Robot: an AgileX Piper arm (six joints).
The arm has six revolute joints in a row. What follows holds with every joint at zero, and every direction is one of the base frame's.
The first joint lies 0.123 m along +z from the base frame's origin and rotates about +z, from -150 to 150 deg.
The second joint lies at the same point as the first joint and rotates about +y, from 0 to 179.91 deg.
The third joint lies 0.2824 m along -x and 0.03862 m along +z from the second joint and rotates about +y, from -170 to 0 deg.
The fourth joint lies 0.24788 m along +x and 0.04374 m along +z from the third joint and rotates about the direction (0.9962, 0, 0.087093), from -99.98 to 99.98 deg.
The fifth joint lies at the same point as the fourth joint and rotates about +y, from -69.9 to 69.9 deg.
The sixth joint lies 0.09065 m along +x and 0.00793 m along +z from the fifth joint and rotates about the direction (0.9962, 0, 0.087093), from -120 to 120 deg.
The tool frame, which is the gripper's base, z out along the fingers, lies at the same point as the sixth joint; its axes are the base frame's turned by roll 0, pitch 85.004 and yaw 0 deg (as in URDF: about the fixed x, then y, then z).
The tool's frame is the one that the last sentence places.
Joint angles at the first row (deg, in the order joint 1, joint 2, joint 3, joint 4, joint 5, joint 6):
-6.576 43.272 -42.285 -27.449 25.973 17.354
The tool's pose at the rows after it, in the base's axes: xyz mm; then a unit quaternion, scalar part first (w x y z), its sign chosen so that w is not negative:
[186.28 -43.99 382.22 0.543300 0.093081 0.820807 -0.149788]
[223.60 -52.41 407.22 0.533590 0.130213 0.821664 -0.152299]
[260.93 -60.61 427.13 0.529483 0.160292 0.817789 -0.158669]
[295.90 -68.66 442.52 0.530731 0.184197 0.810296 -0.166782]
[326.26 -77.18 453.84 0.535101 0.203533 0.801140 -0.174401]
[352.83 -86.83 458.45 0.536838 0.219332 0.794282 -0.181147]
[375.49 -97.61 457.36 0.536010 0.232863 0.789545 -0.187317]
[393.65 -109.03 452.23 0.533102 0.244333 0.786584 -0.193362]
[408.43 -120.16 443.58 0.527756 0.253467 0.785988 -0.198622]
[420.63 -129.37 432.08 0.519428 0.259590 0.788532 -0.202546]
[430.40 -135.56 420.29 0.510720 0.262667 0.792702 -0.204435]
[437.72 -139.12 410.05 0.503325 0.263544 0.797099 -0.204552]
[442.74 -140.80 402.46 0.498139 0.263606 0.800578 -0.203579]
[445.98 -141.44 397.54 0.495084 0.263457 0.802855 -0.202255]
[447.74 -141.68 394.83 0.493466 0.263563 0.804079 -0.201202]
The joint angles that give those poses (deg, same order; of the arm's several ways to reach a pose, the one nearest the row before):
-6.577 52.912 -52.936 -29.079 30.379 22.387
-6.575 62.105 -63.908 -30.936 34.450 26.641
-6.583 70.794 -74.608 -32.839 37.882 29.977
-6.713 78.771 -84.833 -34.537 40.640 32.361
-7.146 85.822 -94.280 -35.607 42.798 33.691
-7.905 92.124 -102.397 -36.046 44.431 34.232
-8.900 97.638 -109.049 -36.169 45.565 34.444
-10.030 102.199 -114.080 -36.197 46.230 34.545
-11.146 105.938 -117.556 -36.167 46.478 34.635
-12.026 108.931 -119.608 -36.102 46.500 34.716
-12.560 111.207 -120.671 -36.004 46.373 34.799
-12.832 112.818 -121.102 -35.855 46.143 34.854
-12.933 113.865 -121.222 -35.707 45.906 34.935
-12.950 114.516 -121.263 -35.573 45.715 35.011
-12.950 114.865 -121.279 -35.481 45.610 35.080

